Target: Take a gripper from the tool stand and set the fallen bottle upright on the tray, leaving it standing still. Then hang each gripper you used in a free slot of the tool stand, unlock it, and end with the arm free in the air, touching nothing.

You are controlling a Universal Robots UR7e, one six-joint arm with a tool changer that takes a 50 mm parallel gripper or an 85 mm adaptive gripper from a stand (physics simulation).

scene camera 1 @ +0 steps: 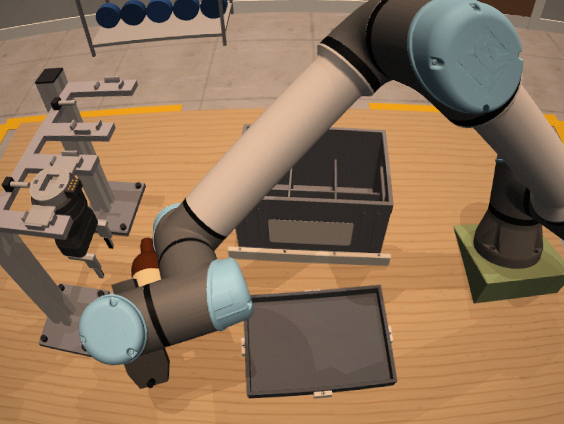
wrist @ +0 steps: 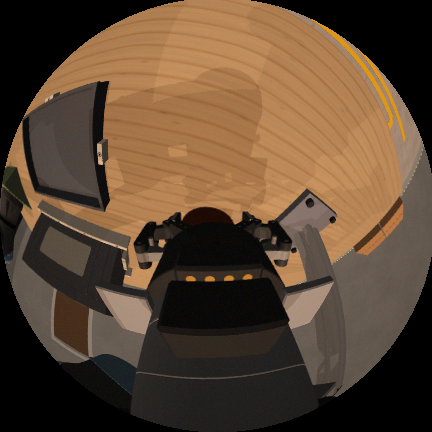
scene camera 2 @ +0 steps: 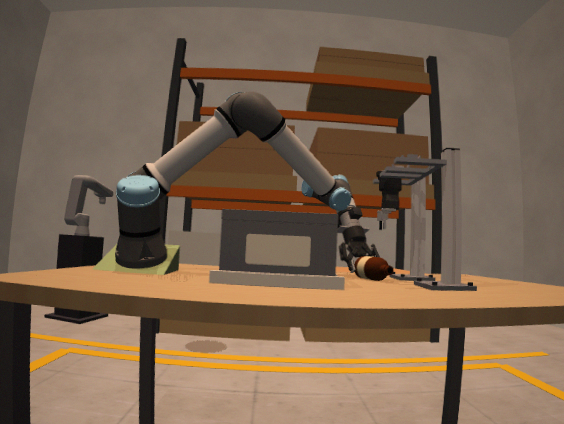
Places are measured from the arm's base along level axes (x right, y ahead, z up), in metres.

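Pixels of known places: hand at its tool point: (scene camera 2: 351, 226); arm's base at its link origin: (scene camera 1: 507, 247) (scene camera 2: 141, 257).
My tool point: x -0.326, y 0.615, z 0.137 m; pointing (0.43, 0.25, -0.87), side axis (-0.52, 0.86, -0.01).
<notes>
Ahead of a thing's pixels: the offset from my tool point to its top centre.
The brown bottle @[dx +0.148, dy +0.073, dz -0.102 m] (scene camera 1: 145, 265) (scene camera 2: 370, 268) (wrist: 207, 215) with a cream label lies on its side on the table, its neck towards the tool stand (scene camera 1: 125, 205) (scene camera 2: 451, 220) (wrist: 307, 212). The adaptive gripper (scene camera 2: 364, 262) (wrist: 211, 220) on the arm is open and tilted, with its fingers down at the bottle's base end, one to each side. The arm hides it in scene camera 1, and its own body hides part of the bottle in the wrist view. The parallel gripper (scene camera 1: 77, 225) (scene camera 2: 390, 192) hangs in the stand's front slot. The dark tray (scene camera 1: 350, 340) (wrist: 70, 145) holds no bottle.
A dark divided crate @[dx +0.355, dy -0.201, dz -0.001 m] (scene camera 1: 312, 225) (scene camera 2: 278, 250) (wrist: 62, 250) stands behind the tray, with a pale rail (scene camera 1: 310, 256) (scene camera 2: 276, 280) along its front. The green arm base (scene camera 1: 515, 287) (scene camera 2: 172, 260) is at the far side. The stand's posts and feet are close to the bottle's neck.
</notes>
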